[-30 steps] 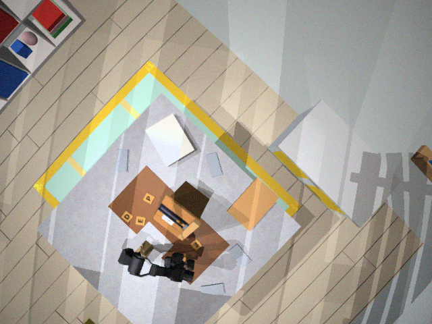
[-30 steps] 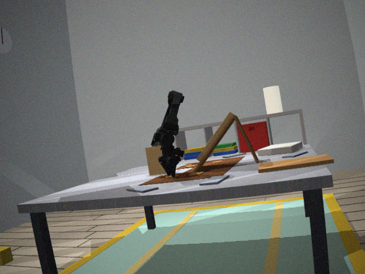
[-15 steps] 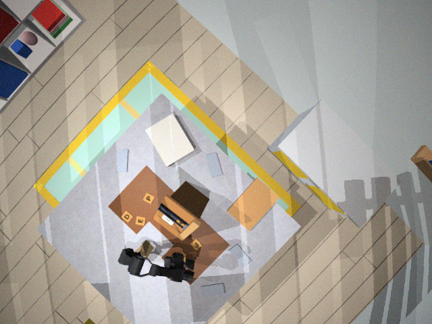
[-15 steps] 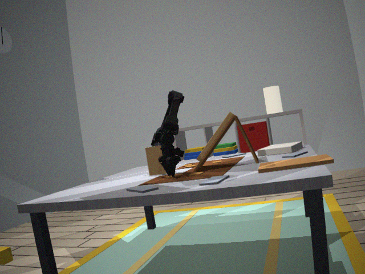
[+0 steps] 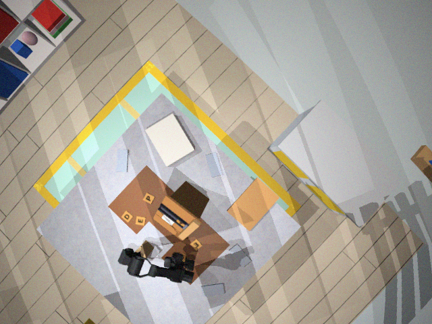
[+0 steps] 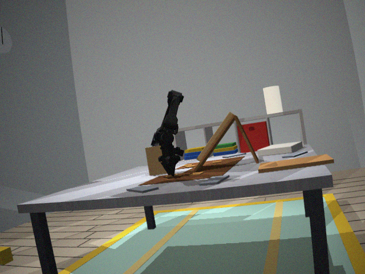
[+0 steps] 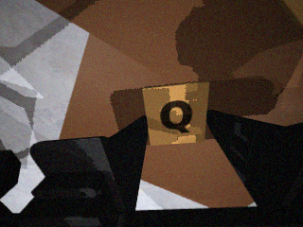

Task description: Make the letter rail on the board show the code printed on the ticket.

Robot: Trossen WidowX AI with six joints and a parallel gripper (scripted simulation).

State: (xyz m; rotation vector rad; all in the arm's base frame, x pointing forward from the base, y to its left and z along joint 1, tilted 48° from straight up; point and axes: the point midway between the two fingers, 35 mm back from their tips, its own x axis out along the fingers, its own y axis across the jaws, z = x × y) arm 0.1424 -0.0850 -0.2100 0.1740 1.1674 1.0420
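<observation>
Right now my gripper tip is 240 mm to the right of the white ticket, 160 mm short of it and 90 mm below it. Also, from my gripper tip: letter tile: right at my gripper tip; orange plank: 590 mm ahead, 110 mm to the right; brown mat: 210 mm to the left, 60 mm ahead, 10 mm below.
</observation>
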